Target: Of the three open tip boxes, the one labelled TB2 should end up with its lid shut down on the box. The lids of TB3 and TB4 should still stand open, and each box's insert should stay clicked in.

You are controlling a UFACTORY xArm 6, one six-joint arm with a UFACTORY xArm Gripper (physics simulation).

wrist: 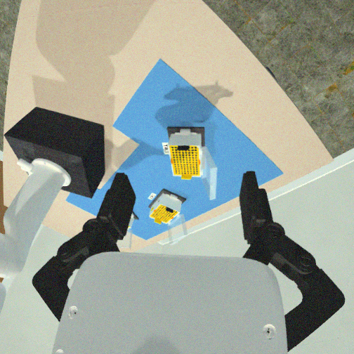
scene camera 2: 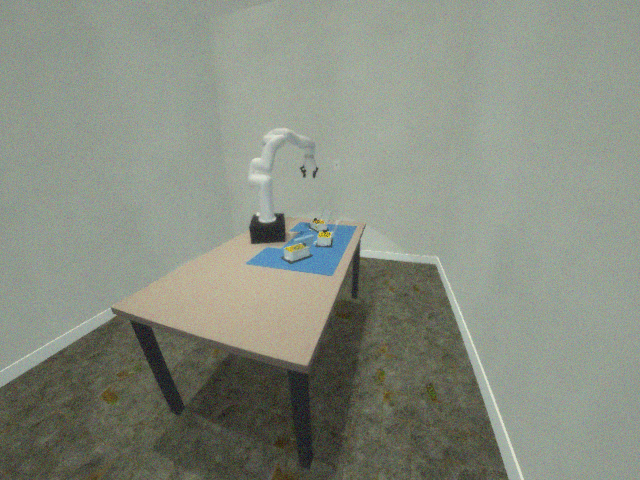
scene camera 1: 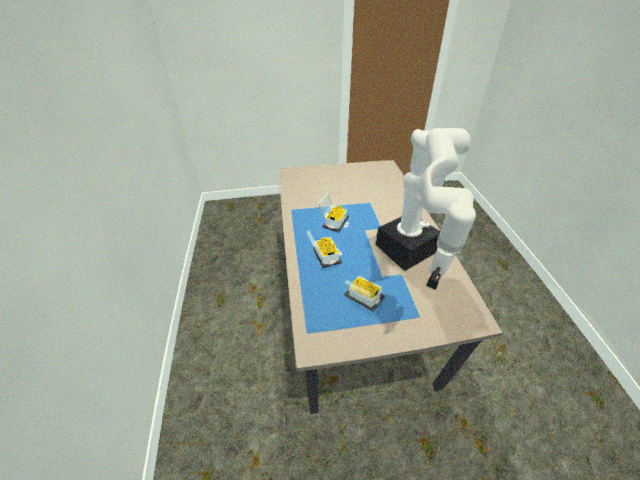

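Pixels of known places: gripper, between the fingertips: (scene camera 2: 309,177) (scene camera 1: 436,277); arm's base, origin of its link: (scene camera 2: 267,219) (scene camera 1: 409,229).
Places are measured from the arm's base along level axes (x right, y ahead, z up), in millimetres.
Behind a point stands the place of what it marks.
Three white tip boxes with yellow inserts stand on the blue mat, their clear lids open. The box nearest scene camera 1 (scene camera 1: 366,291) @(y 293, x -378, z 13 mm) (scene camera 2: 318,224) @(y 296, x -232, z -75 mm) (wrist: 186,159) has its lid (scene camera 1: 348,283) @(y 360, x -329, z 10 mm) (wrist: 212,177) up; its label (wrist: 165,148) starts with TB, last character unclear. The middle box (scene camera 1: 327,251) (scene camera 2: 324,239) @(y 441, x 36, z -86 mm) (wrist: 165,208) has its lid (scene camera 1: 310,238) @(y 504, x -42, z 9 mm) (wrist: 178,229) up. The box nearest the door (scene camera 1: 336,218) (scene camera 2: 296,253) has its lid (scene camera 1: 324,201) @(y 410, x 292, z -18 mm) (scene camera 2: 303,239) @(y 418, x 296, z 3 mm) up; a finger partly hides it in the wrist view. My gripper (scene camera 1: 434,279) @(y 107, x -515, z 243 mm) (scene camera 2: 309,173) @(y 107, x -515, z 243 mm) (wrist: 184,184) is open and empty, high above the table. Inserts look seated.
The blue mat (scene camera 1: 330,320) @(y 440, x -412, z -133 mm) (scene camera 2: 323,266) @(y 532, x 305, z -133 mm) (wrist: 155,90) lies on the wooden table (scene camera 1: 336,351) @(y 429, x -556, z -136 mm) (scene camera 2: 232,299) @(y 275, x 717, z -136 mm) (wrist: 250,100). The black base block (scene camera 1: 405,248) @(y 59, x -133, z -2 mm) (scene camera 2: 267,230) @(y 56, x 94, z -46 mm) (wrist: 60,142) of the arm stands beside the mat. Walls rise around the table.
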